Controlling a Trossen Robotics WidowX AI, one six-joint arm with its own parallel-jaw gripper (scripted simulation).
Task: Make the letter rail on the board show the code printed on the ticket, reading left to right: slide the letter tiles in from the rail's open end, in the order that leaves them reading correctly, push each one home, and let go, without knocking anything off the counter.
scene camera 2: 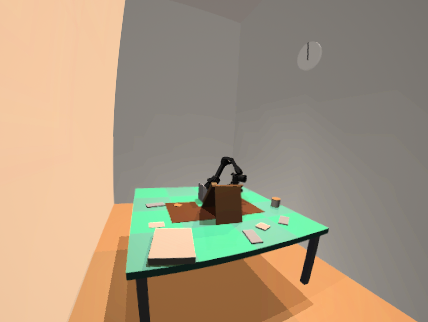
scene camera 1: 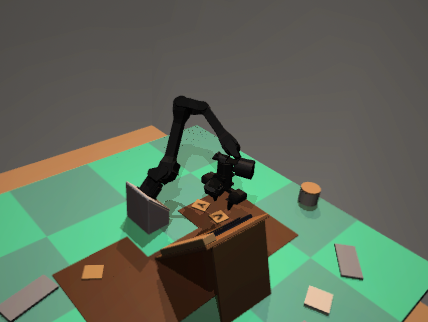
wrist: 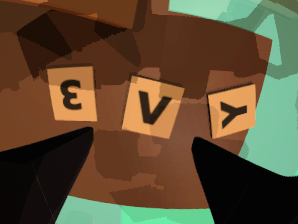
Path:
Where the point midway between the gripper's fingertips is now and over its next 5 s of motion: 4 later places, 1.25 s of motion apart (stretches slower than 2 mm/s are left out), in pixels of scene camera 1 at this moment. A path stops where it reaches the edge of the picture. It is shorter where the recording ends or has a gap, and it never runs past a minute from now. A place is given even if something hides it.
My gripper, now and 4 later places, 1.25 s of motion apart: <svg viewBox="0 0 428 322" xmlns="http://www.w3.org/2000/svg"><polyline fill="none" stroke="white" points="221,205 220,213 218,216 217,212 239,214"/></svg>

